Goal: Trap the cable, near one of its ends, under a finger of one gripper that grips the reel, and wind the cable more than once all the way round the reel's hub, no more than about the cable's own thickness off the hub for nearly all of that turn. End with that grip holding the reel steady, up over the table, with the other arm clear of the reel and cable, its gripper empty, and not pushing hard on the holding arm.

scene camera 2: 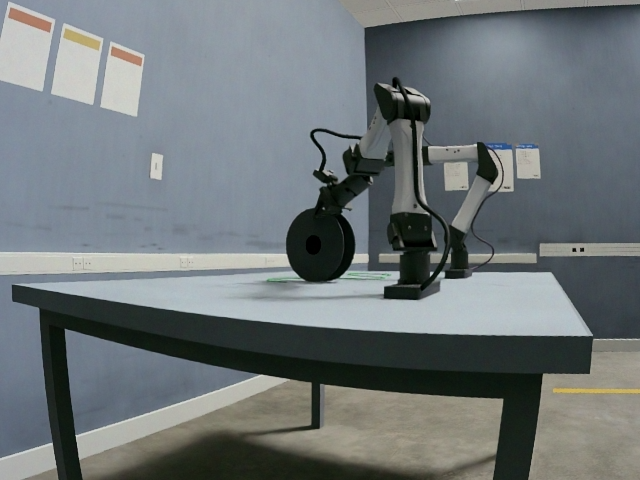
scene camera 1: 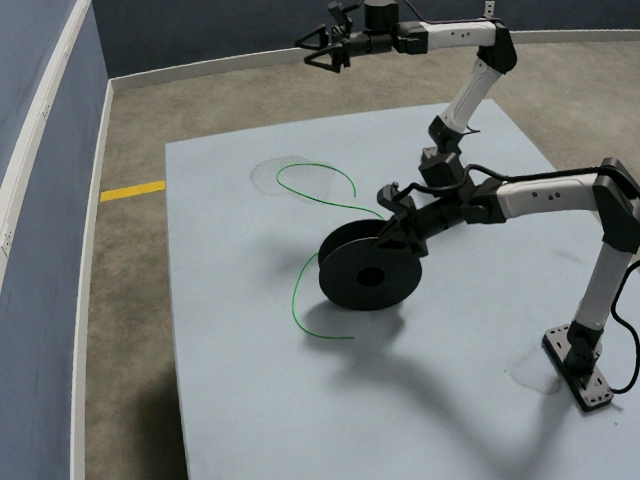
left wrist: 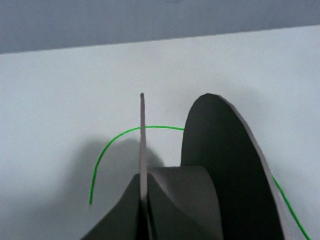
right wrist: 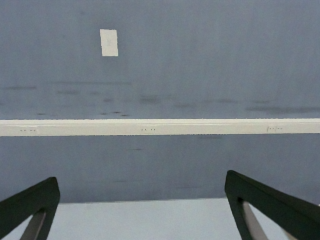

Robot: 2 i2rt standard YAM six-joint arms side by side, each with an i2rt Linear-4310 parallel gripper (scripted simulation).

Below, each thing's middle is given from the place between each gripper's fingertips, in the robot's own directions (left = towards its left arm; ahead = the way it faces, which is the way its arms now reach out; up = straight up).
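You'd find my left gripper (scene camera 1: 370,248) 8 cm above the black reel (scene camera 1: 352,276) and 3 cm to the left of it.
My right hand (scene camera 1: 299,52), meanwhile, is 310 mm above the black reel, 30 mm past it and 380 mm to the right of it.
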